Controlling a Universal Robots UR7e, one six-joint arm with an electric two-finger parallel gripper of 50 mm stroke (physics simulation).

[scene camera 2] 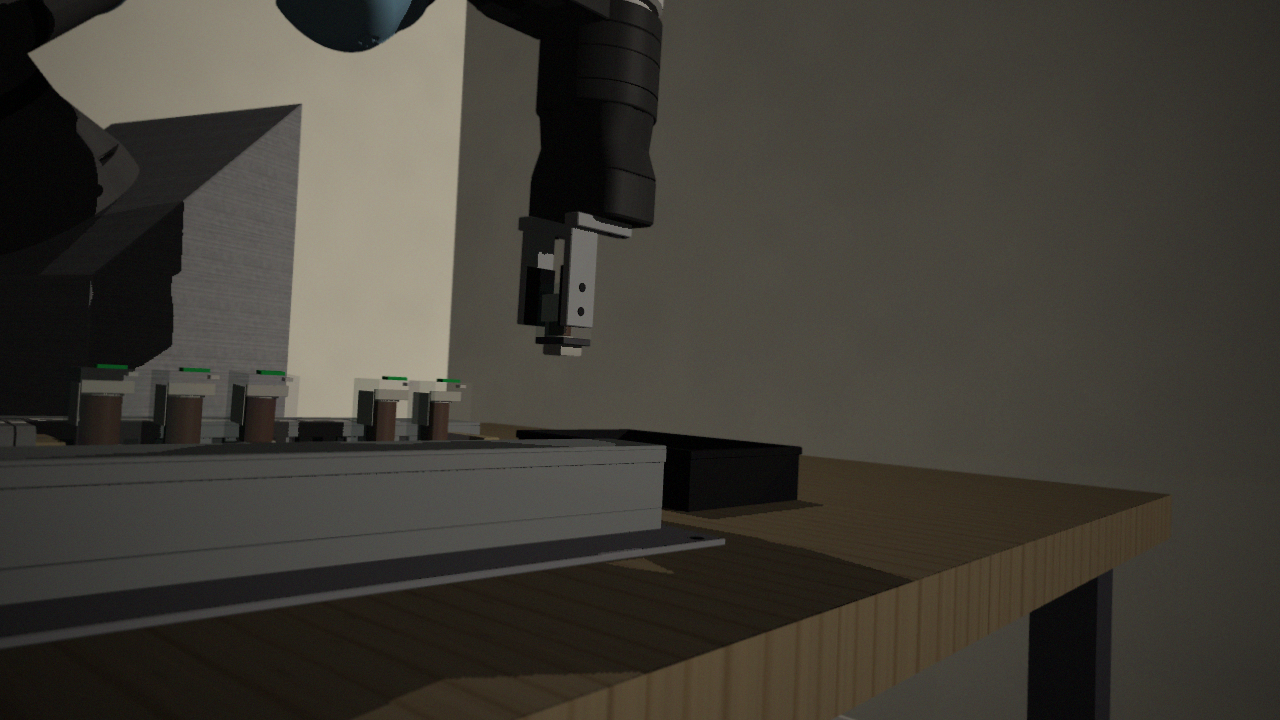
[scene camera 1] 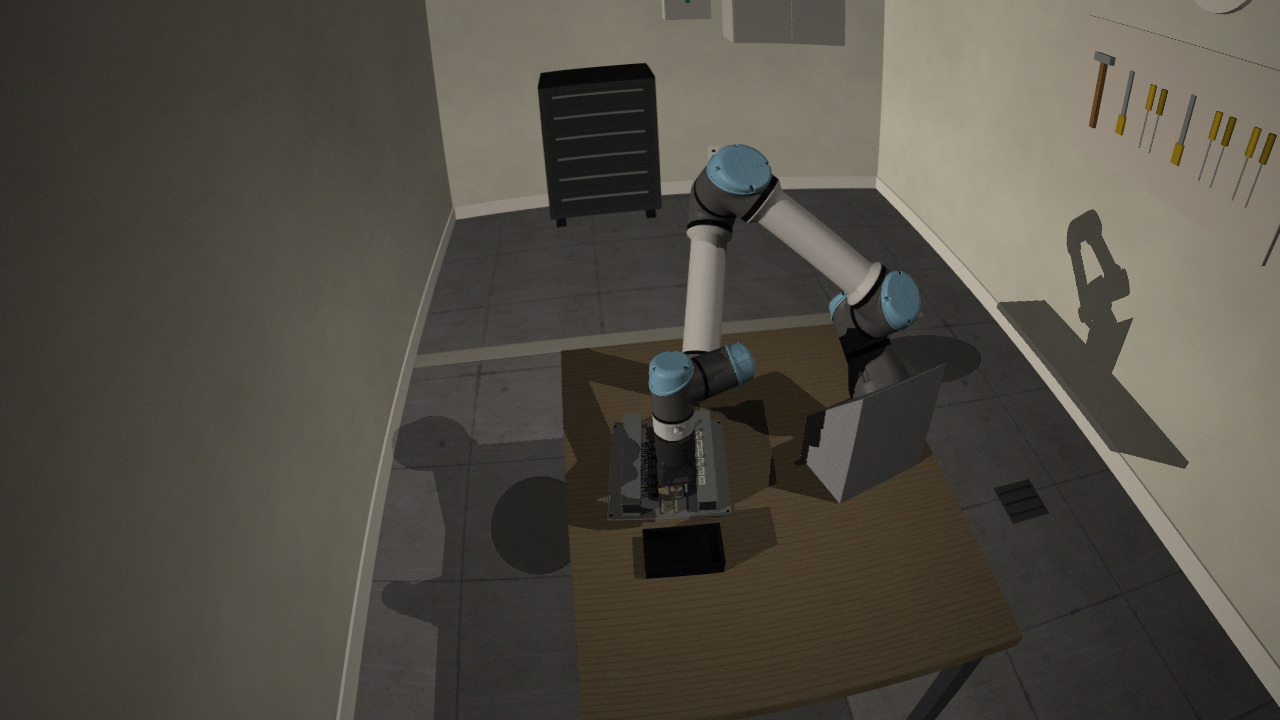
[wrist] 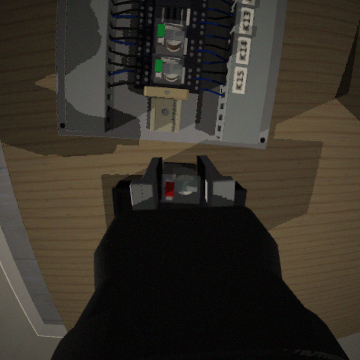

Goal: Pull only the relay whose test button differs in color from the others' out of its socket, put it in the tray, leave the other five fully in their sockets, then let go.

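Frame: origin at the arm's base, x ahead, y left, z up, level; millimetres.
Seen in the pictures: gripper, between the fingertips: (scene camera 2: 554, 326) (scene camera 1: 676, 490) (wrist: 179, 169); arm's base, origin of its link: (scene camera 2: 51, 206) (scene camera 1: 880, 387).
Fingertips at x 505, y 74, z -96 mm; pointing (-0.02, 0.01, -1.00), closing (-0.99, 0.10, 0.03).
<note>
Pixels of each thing's middle, then the offset from my fingertips to it. "*": a spot on its surface instead. Level surfaces: height alone.
- relay with the red test button, middle of its body: (scene camera 2: 563, 319) (wrist: 179, 179) (scene camera 1: 676, 491) dx +1, dy +7, dz +5 mm
- black tray, middle of its body: (scene camera 2: 653, 464) (wrist: 178, 223) (scene camera 1: 683, 551) dx +11, dy +99, dz -86 mm
- label K15, a spot on its surface: (wrist: 171, 71) * dx -6, dy -79, dz -36 mm
- empty socket, middle of its body: (wrist: 172, 6) (scene camera 1: 668, 465) dx -19, dy -156, dz -84 mm
- wooden table, height of its surface: dz -104 mm
My gripper (scene camera 1: 677, 490) (scene camera 2: 556, 308) (wrist: 179, 169) is shut on the relay with the red test button (scene camera 2: 562, 343) (wrist: 185, 186). The relay hangs upright, its base below the fingertips, clear of the sockets. The black tray (scene camera 1: 683, 574) (scene camera 2: 742, 480) (wrist: 120, 201) lies lower on the table; in the wrist view it is behind the fingers, largely hidden by them. Several relays with green buttons, such as this one (scene camera 2: 260, 413) and the one by label K15 (wrist: 171, 71), stand in their sockets. An empty socket (scene camera 2: 320, 431) (wrist: 172, 14) shows between them.
The socket board (scene camera 1: 623, 516) (scene camera 2: 331, 510) (wrist: 82, 122) has raised grey ducts along both sides and stands beside the tray. A grey angled box (scene camera 1: 881, 438) (scene camera 2: 237, 268) stands on the wooden table (scene camera 1: 805, 608) (scene camera 2: 984, 510) (wrist: 60, 190).
</note>
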